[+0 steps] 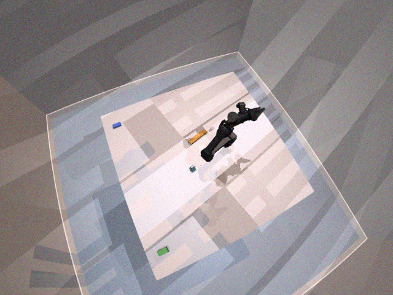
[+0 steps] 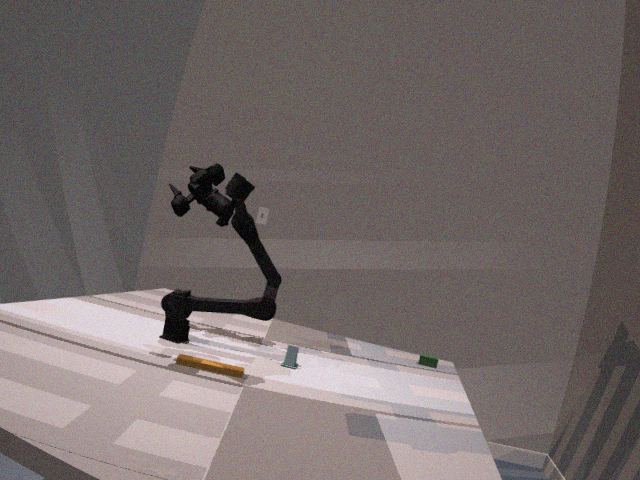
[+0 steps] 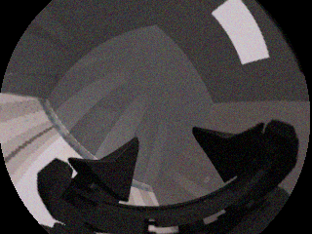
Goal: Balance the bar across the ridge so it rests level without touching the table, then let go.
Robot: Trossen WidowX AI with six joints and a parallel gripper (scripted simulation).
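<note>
My gripper tip is now 450 mm above the orange bar, 300 mm short of it and 170 mm to the left of it. Also, from my gripper tip: blue block (850 mm ahead, 530 mm to the right, 450 mm below); then green block (850 mm ahead, 470 mm to the left, 450 mm below).
</note>
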